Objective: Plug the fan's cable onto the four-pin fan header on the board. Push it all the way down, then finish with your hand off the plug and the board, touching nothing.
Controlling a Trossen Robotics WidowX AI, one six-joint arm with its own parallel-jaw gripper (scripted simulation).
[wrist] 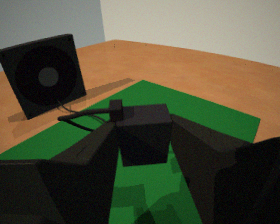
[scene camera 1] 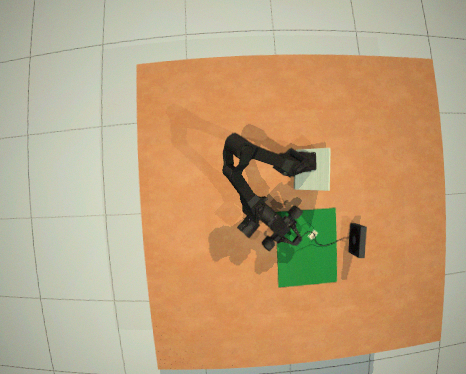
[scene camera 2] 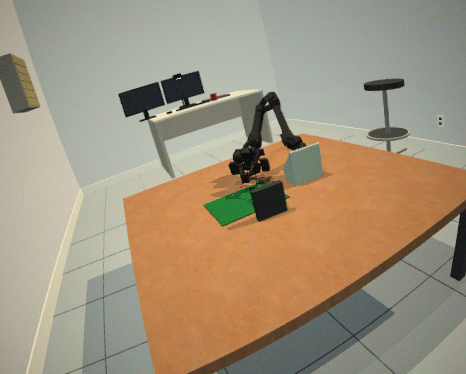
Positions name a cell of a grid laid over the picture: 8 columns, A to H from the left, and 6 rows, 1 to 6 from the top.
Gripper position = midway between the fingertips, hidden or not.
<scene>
gripper: wrist E4; scene camera 1 F4; scene camera 2 E3
</scene>
